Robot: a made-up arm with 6 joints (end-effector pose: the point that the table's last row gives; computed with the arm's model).
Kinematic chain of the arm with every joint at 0, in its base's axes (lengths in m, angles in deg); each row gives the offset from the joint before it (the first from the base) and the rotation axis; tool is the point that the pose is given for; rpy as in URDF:
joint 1: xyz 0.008 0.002 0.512 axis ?
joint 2: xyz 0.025 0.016 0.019 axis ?
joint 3: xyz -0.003 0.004 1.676 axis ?
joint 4: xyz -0.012 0 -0.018 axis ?
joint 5: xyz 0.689 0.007 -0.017 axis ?
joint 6: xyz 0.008 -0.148 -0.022 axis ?
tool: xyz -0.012 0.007 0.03 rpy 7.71 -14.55 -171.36
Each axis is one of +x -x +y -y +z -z.
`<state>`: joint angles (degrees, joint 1 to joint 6).
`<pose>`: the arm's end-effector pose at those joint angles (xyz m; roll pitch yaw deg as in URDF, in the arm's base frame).
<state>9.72 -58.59 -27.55 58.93 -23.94 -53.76</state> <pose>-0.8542 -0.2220 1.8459 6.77 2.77 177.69</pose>
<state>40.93 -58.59 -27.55 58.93 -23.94 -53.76</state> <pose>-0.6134 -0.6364 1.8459 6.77 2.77 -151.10</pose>
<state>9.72 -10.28 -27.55 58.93 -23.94 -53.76</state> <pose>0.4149 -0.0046 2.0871 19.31 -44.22 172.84</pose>
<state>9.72 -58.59 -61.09 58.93 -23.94 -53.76</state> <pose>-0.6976 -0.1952 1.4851 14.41 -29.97 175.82</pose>
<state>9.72 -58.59 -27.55 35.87 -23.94 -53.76</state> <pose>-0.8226 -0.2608 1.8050 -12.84 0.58 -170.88</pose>
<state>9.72 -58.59 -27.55 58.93 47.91 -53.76</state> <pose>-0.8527 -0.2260 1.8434 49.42 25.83 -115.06</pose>
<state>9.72 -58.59 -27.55 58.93 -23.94 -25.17</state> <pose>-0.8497 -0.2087 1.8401 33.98 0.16 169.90</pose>
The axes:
joint 1: +z
joint 2: +y
joint 3: -y
joint 4: -x
joint 5: -y
joint 6: -x

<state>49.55 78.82 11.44 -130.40 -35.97 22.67</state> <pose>1.1141 1.4674 0.1955 -129.12 -20.47 -92.10</pose>
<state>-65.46 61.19 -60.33 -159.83 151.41 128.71</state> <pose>0.5622 -0.9061 0.7844 16.03 82.63 -169.03</pose>
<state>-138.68 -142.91 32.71 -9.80 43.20 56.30</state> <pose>1.1967 1.1612 -0.6913 -129.48 -21.62 -125.90</pose>
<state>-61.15 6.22 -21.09 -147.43 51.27 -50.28</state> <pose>0.5191 -0.5849 1.8104 -143.40 -43.74 58.70</pose>
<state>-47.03 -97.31 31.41 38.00 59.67 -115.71</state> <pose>-1.5377 1.4613 0.8233 97.36 -10.87 -93.48</pose>
